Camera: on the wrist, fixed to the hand. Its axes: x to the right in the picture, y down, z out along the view.
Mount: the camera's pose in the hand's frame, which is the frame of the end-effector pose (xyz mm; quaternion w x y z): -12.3 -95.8 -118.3 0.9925 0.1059 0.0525 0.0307
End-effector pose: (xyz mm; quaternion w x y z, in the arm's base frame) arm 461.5 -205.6 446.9 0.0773 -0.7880 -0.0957 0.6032
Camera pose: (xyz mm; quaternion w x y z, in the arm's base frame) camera 567.1 -116.5 511.9 0.1467 -0.8086 -0.0029 0.5698
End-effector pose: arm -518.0 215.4 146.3 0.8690 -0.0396 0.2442 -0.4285
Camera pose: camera -648.0 181.1 73.9 0.8670 0.0827 0.2438 -0.4266
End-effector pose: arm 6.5 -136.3 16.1 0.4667 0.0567 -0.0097 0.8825
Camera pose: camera 81.6 -84.1 -106.2 0.4306 0.0591 0.1066 0.8943
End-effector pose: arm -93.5 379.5 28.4 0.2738 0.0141 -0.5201 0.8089
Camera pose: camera -8.2 504.3 50.2 0.2727 -0.0154 -0.4166 0.8671
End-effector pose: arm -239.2 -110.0 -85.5 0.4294 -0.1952 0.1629 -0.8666
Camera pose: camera -354.1 -31.1 -147.8 0.4649 -0.0978 0.0984 -0.8744
